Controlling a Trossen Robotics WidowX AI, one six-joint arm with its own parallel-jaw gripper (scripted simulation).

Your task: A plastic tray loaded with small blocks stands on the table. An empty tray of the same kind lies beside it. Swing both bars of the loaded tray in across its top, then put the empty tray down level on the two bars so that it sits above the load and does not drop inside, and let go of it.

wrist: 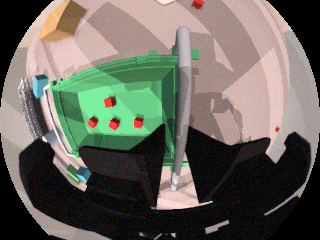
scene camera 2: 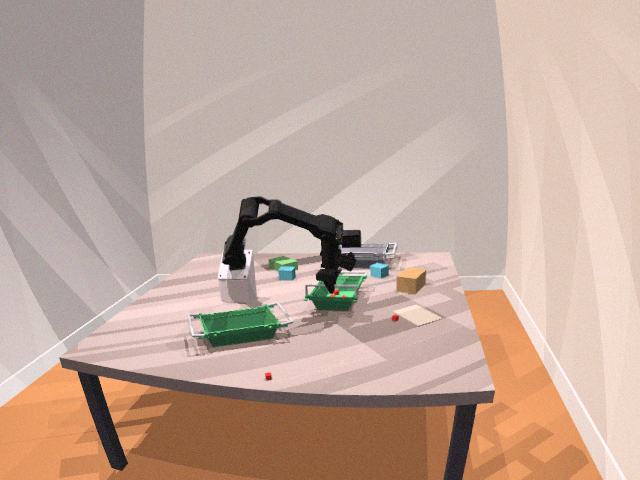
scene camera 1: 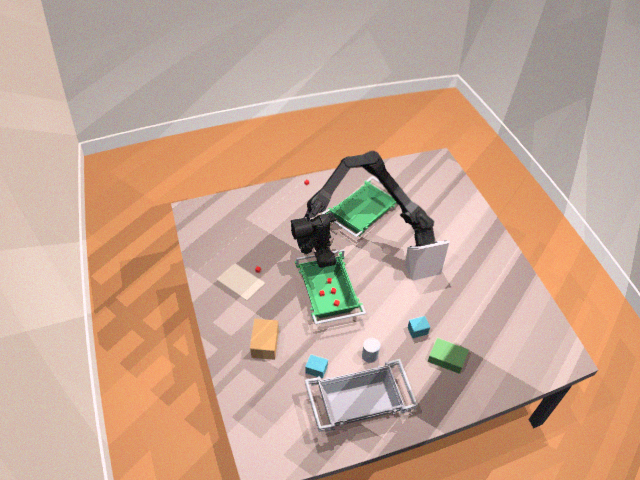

Observation:
In view: the gripper (scene camera 2: pixel 331 292), a beige sheet (scene camera 1: pixel 237 279), an orange box (scene camera 1: pixel 265 333) and a green block (scene camera 1: pixel 450 356).
The gripper shows as well in the wrist view (wrist: pixel 173 127) and in scene camera 1 (scene camera 1: pixel 320 260).

